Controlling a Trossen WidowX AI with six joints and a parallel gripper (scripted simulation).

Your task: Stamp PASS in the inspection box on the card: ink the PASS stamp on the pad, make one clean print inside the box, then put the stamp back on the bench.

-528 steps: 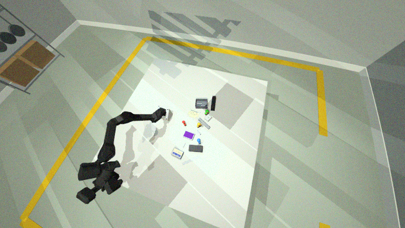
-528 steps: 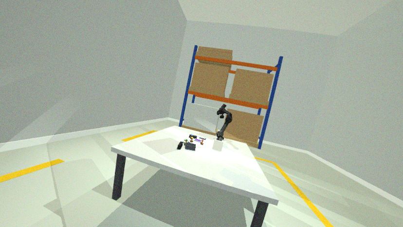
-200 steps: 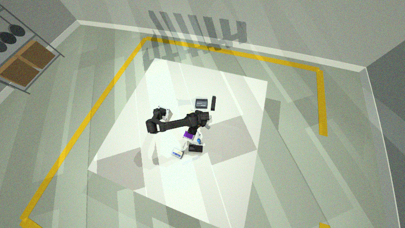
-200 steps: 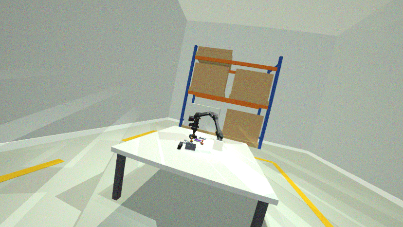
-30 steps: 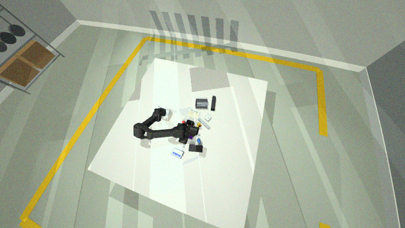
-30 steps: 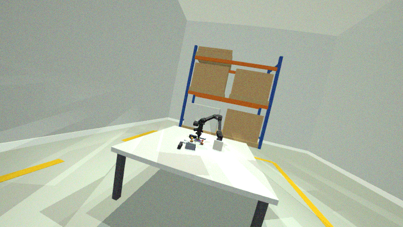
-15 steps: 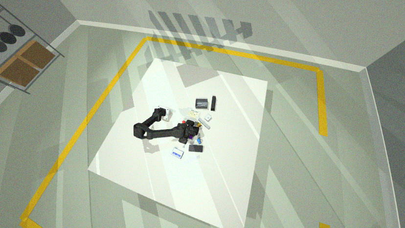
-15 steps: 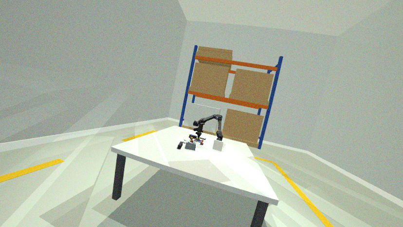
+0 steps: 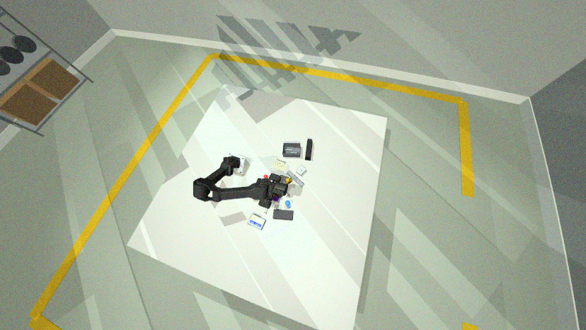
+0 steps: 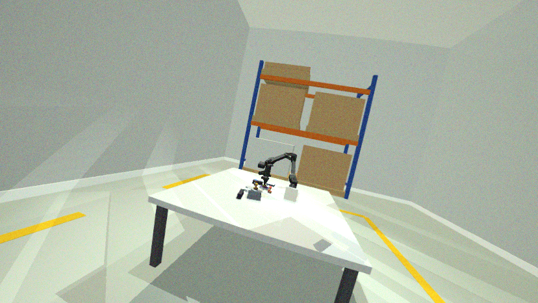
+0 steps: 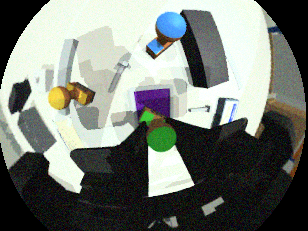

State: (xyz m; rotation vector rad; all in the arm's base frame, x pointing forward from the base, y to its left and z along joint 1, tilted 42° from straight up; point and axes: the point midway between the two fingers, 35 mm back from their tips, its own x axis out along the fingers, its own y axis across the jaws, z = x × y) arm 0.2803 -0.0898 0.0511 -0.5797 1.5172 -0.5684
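The green-knobbed stamp is right at my gripper tip. Also, from my gripper tip: red-knobbed stamp 8 cm behind, 8 cm to the left, 2 cm below; then blue-knobbed stamp 10 cm ahead, 2 cm to the right, 2 cm below; then purple ink pad 3 cm below.
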